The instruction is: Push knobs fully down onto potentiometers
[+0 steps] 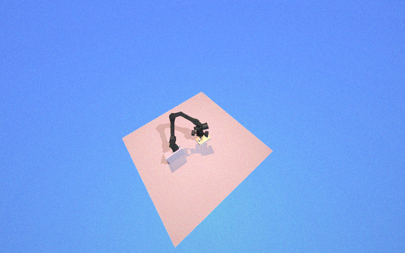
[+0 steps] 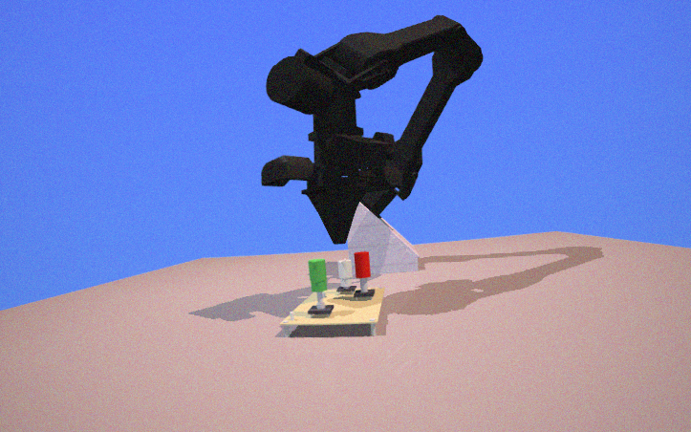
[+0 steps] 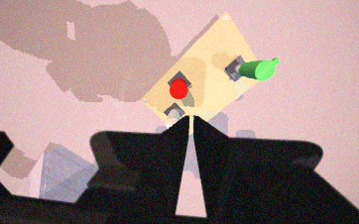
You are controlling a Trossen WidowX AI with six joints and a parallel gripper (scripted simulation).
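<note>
My gripper tip is now 30 mm past the white knob and 40 mm above it. Round my gripper tip: green knob 80 mm ahead, 10 mm to the right, 20 mm below.
</note>
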